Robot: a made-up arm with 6 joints.
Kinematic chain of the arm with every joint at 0, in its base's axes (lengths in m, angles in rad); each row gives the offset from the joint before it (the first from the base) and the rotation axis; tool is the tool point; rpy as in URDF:
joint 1: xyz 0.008 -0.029 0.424 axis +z
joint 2: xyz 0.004 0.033 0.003 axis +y
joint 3: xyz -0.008 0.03 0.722 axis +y
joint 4: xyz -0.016 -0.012 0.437 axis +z
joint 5: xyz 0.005 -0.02 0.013 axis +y
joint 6: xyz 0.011 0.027 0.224 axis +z
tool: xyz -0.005 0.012 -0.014 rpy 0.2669 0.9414 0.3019
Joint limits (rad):
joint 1: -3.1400..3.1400
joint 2: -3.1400..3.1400
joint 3: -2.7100..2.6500
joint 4: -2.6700..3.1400
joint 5: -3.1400..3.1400
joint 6: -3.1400..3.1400
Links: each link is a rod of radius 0.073 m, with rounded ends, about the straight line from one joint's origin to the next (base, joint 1, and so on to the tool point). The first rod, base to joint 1, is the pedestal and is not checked.
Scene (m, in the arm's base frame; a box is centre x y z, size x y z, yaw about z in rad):
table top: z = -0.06
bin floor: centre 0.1 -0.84 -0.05 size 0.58 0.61 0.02 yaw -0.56
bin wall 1: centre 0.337 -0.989 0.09 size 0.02 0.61 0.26 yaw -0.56
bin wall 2: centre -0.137 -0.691 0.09 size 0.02 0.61 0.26 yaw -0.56
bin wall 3: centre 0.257 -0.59 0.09 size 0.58 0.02 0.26 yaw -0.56
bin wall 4: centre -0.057 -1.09 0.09 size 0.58 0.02 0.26 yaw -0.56
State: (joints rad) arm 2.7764 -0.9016 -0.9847 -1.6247 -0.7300 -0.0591
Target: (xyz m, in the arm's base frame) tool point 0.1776 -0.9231 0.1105
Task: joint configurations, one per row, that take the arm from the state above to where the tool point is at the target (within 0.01 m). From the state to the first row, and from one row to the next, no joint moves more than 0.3 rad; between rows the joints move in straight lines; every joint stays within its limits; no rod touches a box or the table.
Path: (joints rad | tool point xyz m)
1: 2.5180 -0.8790 -1.1983 -1.5678 -0.8158 -0.0526 | 0.7728 -0.8187 0.5934
2: 2.2595 -0.8565 -1.4120 -1.5108 -0.9017 -0.0461 | 0.4779 -0.9263 0.5131
3: 2.0011 -0.8339 -1.6256 -1.4539 -0.9875 -0.0395 | 0.1776 -0.9231 0.4526
4: 1.9938 -1.0322 -1.5788 -1.4660 -0.9377 -0.0429 | 0.1842 -0.9382 0.2837
5: 1.9865 -1.2304 -1.5320 -1.4782 -0.8878 -0.0462 | 0.1776 -0.9231 0.1105

